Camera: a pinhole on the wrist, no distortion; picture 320 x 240 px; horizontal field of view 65.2 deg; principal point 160.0 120.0 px. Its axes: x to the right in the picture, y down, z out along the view. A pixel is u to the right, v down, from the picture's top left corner.
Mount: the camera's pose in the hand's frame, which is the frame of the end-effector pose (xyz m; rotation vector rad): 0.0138 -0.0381 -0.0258 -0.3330 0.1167 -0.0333
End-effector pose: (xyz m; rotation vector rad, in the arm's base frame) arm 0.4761 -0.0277 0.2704 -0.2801 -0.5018 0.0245
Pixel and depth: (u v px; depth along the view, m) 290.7 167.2 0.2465
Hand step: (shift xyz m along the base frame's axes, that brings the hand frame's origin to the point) 0.0700 0.1374 0.2075
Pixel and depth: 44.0 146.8 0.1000
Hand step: -0.0506 0.0227 0.0471
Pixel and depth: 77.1 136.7 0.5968
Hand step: -0.3471 0.3258 0.3484
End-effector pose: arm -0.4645 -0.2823 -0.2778 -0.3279 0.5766 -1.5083
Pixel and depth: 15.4 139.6 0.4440
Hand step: 0.3558 0.1337 0.2823
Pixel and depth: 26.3 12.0 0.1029
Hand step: 0.0140 0.0129 0.1036
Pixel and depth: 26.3 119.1 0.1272
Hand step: 0.0616 0.0235 0.0860
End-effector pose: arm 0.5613 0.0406 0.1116 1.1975 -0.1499 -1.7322
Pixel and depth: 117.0 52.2 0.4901
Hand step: -0.3726 -0.1838 0.2540
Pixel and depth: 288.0 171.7 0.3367
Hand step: -0.1144 -0.3366 0.0535
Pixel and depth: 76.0 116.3 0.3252
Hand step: -0.1787 -0.1087 0.2231
